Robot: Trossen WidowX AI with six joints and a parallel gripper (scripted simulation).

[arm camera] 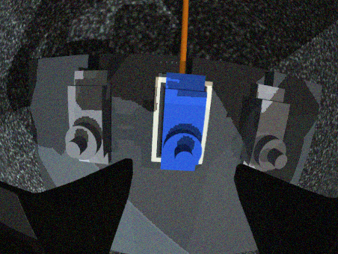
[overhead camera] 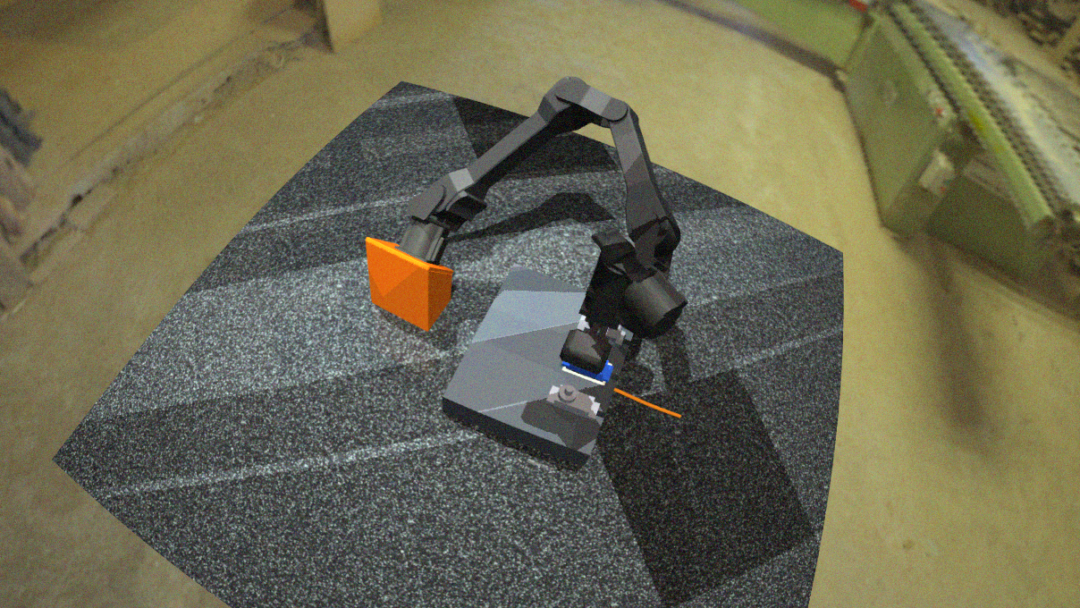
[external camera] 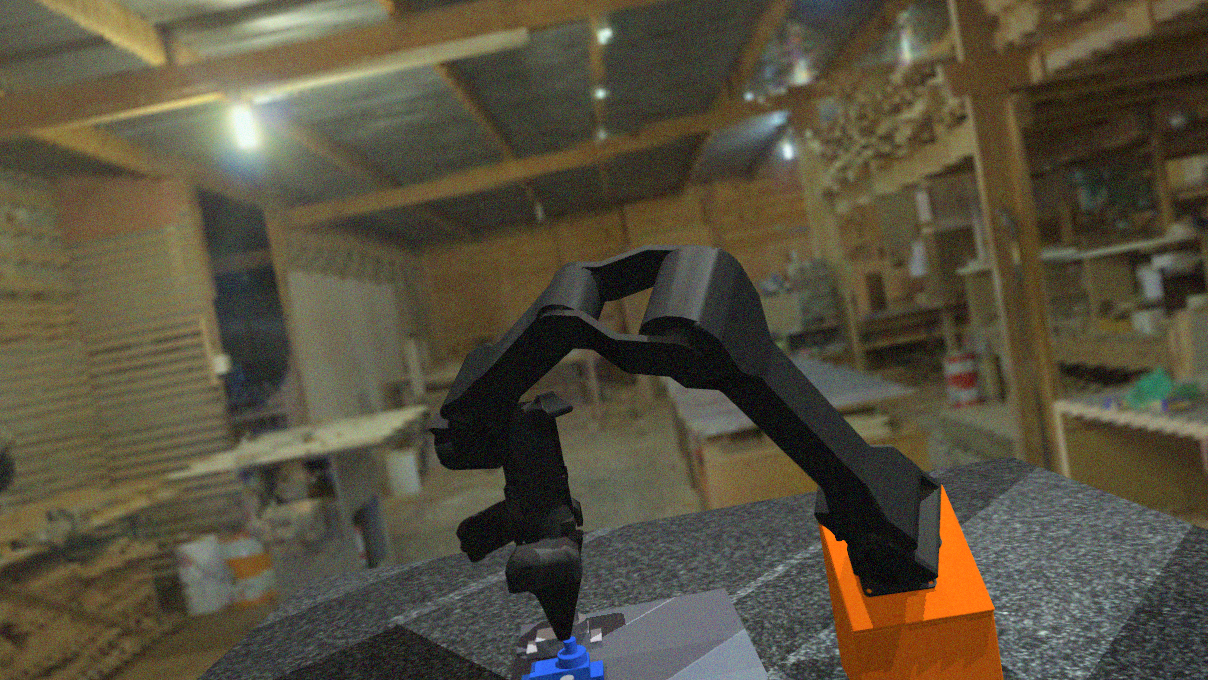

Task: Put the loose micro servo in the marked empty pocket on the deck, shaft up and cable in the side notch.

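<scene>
Right now the grey deck is 10 cm behind my gripper tip, 8 cm below it and 1 cm to the right of it.
</scene>
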